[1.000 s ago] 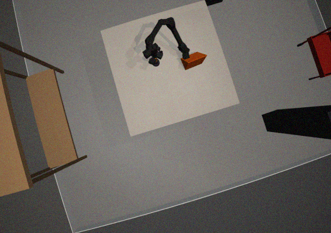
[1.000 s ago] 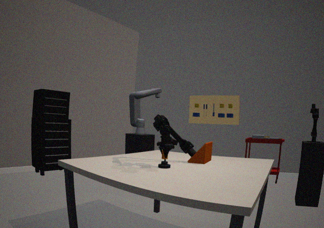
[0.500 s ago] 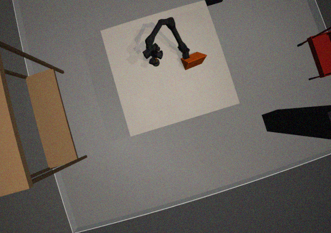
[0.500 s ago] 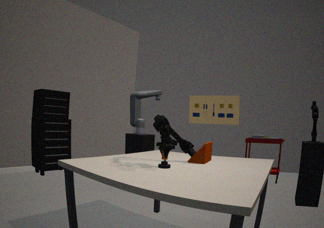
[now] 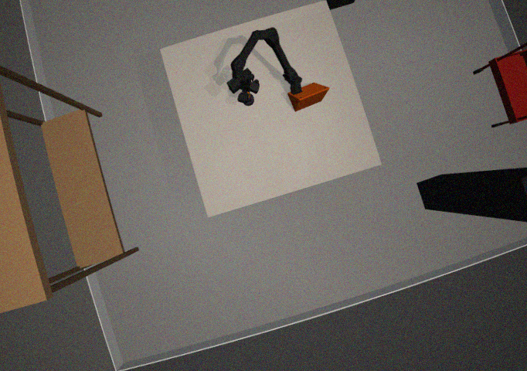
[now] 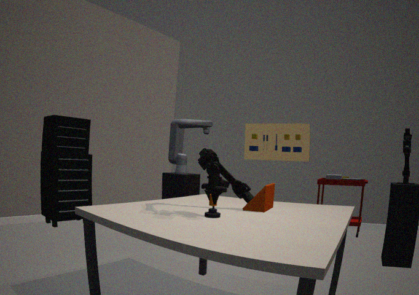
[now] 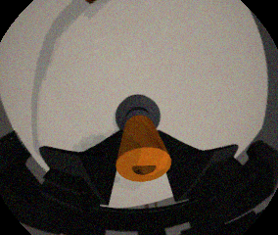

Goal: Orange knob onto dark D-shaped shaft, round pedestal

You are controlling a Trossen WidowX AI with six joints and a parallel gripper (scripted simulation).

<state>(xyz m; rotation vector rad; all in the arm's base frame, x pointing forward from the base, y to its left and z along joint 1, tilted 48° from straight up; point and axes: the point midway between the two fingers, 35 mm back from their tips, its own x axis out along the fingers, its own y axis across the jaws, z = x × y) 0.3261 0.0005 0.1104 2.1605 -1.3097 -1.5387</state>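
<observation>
Now: gripper tip 2 cm below the orange knob. Round my gripper tip: dark round pedestal: 4 cm below.
</observation>
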